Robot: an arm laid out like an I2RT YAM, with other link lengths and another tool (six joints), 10 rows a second.
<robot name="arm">
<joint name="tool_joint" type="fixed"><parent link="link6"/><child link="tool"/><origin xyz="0.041 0.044 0.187" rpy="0 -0.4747 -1.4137"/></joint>
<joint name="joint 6" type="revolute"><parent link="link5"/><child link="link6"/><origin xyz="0.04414 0 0.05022" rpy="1.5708 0 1.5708"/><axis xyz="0 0 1"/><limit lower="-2.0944" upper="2.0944"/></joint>
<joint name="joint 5" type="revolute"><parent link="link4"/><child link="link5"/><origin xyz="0.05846 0.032 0.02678" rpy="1.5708 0 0"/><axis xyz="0 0 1"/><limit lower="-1.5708" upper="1.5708"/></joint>
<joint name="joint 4" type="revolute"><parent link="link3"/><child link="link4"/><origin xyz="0.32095 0.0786 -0.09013"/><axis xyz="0 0 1"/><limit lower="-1.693" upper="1.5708"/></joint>
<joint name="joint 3" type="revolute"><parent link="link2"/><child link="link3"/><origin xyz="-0.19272 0 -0.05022" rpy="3.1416 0 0"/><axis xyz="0 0 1"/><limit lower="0" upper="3.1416"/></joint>
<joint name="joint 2" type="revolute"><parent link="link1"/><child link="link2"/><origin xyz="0.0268 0.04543 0.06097" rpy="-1.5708 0 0"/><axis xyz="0 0 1"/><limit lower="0" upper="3.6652"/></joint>
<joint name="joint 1" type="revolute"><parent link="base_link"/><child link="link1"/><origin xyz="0 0 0.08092"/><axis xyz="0 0 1"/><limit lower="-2.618" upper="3.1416"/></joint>
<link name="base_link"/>
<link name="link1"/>
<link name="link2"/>
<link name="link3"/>
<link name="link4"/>
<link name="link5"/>
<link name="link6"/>
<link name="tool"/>
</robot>
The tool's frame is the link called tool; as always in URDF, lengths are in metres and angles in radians.
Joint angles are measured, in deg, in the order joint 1, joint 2, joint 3, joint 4, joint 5, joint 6. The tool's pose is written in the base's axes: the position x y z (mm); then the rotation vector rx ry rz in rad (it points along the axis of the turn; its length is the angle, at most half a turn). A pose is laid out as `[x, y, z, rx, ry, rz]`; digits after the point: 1 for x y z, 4 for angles.
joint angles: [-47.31 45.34 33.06 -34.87 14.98 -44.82]
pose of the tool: [219.3, -325.1, 78.4, 2.4896, -0.5704, -0.0792]
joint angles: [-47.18 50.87 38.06 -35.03 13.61 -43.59]
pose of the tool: [232.1, -330.2, 82.8, 2.5193, -0.5768, -0.0627]
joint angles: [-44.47 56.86 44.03 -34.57 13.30 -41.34]
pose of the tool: [260.2, -329.5, 93.8, 2.5391, -0.5621, -0.0153]
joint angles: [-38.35 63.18 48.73 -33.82 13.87 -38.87]
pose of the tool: [302.6, -309.1, 91.7, 2.5768, -0.4799, 0.0170]
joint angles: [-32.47 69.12 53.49 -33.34 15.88 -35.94]
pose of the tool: [337.9, -287.9, 92.0, 2.5917, -0.4275, 0.0364]
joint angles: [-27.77 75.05 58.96 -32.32 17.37 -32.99]
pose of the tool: [373.0, -271.2, 97.2, 2.5988, -0.4013, 0.0823]
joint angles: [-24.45 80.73 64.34 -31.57 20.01 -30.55]
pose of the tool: [397.8, -263.0, 103.3, 2.5832, -0.4085, 0.1050]
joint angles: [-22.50 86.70 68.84 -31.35 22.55 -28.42]
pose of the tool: [412.1, -260.2, 96.9, 2.5715, -0.4305, 0.0834]
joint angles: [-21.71 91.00 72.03 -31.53 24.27 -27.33]
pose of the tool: [418.9, -261.6, 90.4, 2.5606, -0.4471, 0.0542]
